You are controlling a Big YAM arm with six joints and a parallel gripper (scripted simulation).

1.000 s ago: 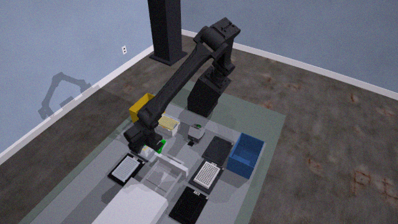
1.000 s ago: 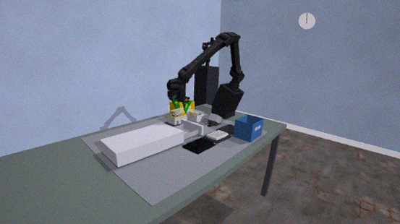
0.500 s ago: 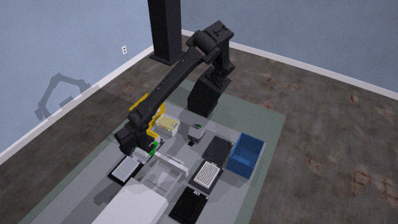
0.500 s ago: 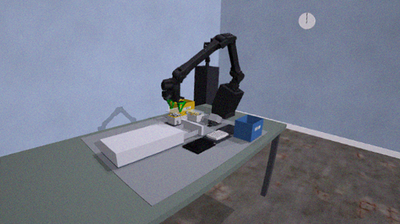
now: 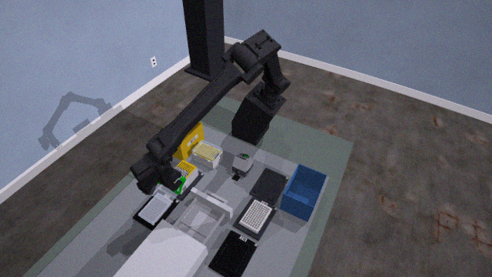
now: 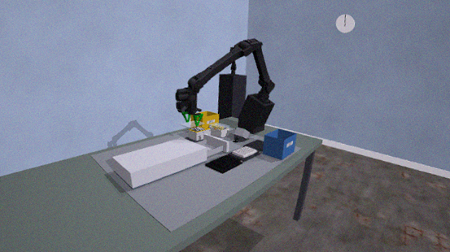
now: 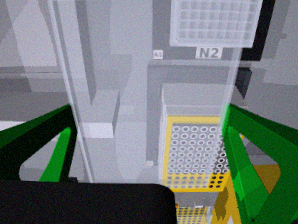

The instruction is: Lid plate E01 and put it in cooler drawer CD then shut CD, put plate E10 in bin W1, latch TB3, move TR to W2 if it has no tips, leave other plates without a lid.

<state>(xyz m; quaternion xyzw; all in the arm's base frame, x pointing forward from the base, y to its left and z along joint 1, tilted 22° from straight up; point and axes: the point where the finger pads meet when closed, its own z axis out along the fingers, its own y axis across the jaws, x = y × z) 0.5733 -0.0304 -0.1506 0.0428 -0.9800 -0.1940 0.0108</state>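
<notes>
My hand is 13 cm above the clear plate, 7 cm short of it and 6 cm to the left of it. Also, from my hand: black nest (14 cm below, 7 cm ahead, 6 cm to the right); then tip rack TR (12 cm behind, 9 cm below, 7 cm to the right); then plate lid (right at my hand).
</notes>
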